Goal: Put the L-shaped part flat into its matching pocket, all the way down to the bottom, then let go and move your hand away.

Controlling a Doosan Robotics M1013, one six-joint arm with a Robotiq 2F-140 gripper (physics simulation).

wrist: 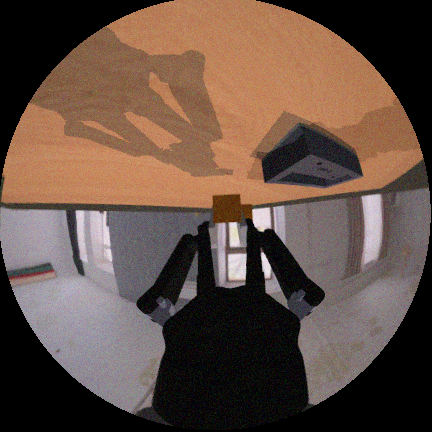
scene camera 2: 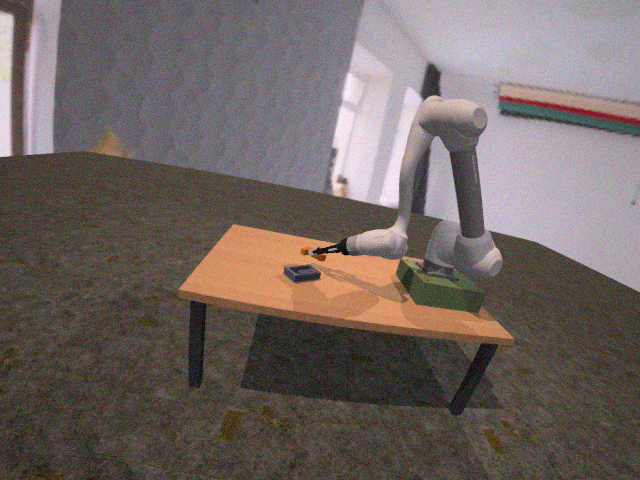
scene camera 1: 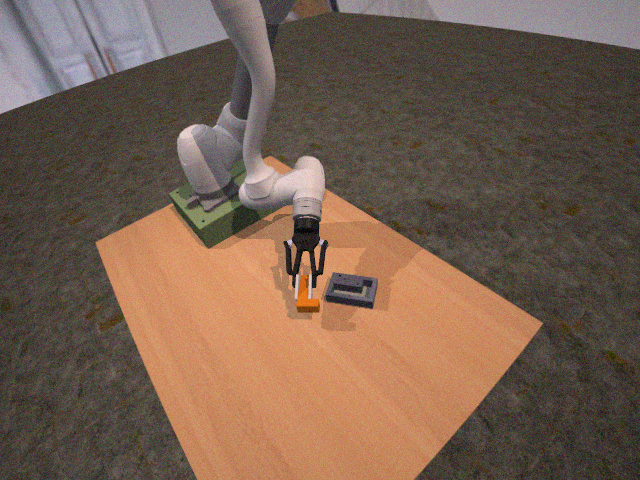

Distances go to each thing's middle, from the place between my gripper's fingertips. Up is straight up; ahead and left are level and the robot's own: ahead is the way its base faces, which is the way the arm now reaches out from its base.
Scene:
Right now my hand is 1 cm past the orange L-shaped part [wrist: 226, 207] and 2 cm to the right of it. From my hand the other things lie so: pocket block [scene camera 1: 353, 290] (4 cm ahead, 15 cm to the left, 5 cm below).

